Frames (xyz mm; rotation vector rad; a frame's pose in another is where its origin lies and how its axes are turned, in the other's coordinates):
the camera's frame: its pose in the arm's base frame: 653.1 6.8 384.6 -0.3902 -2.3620 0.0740
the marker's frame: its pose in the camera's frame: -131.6 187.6 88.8 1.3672 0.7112 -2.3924
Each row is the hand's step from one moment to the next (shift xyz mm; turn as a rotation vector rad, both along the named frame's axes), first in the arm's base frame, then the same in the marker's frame.
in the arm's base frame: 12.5 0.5 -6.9 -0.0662 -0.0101 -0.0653
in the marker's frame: 9.5 -9.3 5.2 -0.0791 -0.0119 0.0485
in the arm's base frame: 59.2 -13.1 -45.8 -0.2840 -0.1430 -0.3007
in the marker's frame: 44.1 -42.5 45.0 -0.3243 0.0018 0.2939
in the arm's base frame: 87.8 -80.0 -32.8 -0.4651 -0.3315 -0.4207
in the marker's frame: 88.7 0.2 85.5 -0.4891 0.1147 0.5009
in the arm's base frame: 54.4 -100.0 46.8 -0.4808 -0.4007 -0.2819
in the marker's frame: 85.7 77.5 42.3 -0.4474 0.2570 0.4527
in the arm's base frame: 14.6 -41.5 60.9 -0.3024 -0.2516 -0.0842
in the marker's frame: 40.6 62.1 -11.8 -0.2536 0.2221 0.2196
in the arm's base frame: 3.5 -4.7 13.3 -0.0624 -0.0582 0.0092
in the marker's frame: 8.2 10.5 -5.7 -0.0430 0.0673 0.0313
